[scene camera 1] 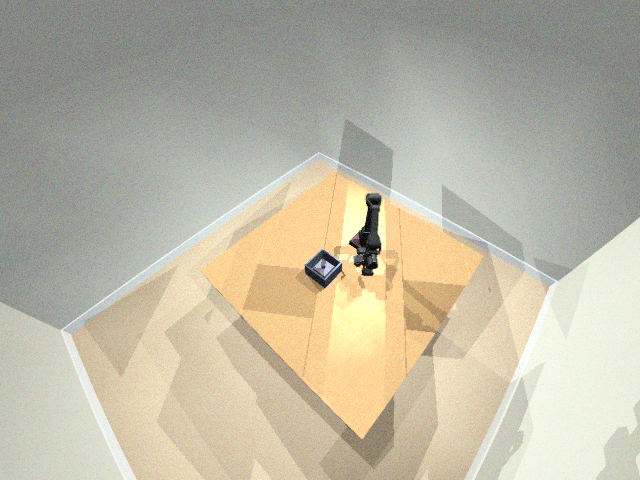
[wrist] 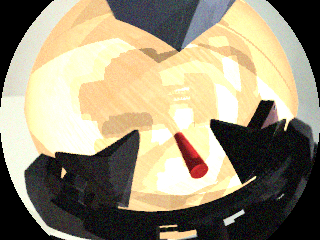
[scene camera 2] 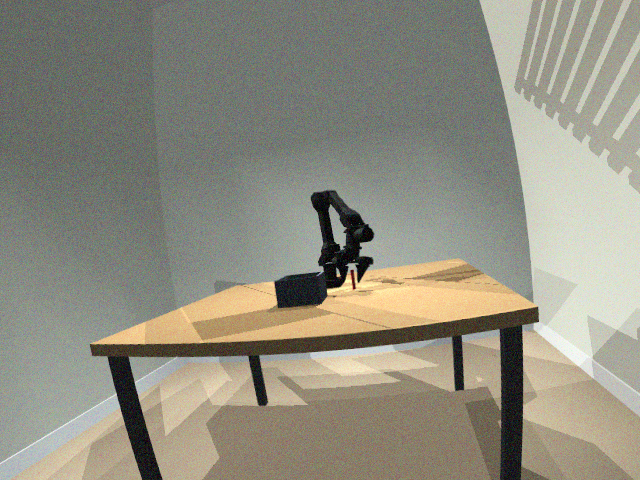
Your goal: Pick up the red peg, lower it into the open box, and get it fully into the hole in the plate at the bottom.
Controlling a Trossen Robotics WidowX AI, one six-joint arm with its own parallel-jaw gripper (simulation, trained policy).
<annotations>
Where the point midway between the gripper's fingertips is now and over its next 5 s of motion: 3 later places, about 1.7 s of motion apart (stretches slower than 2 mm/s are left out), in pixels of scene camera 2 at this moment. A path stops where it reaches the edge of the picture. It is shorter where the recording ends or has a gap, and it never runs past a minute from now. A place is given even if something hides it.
My gripper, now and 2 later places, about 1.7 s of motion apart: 350,282; 327,262; 296,283
</annotations>
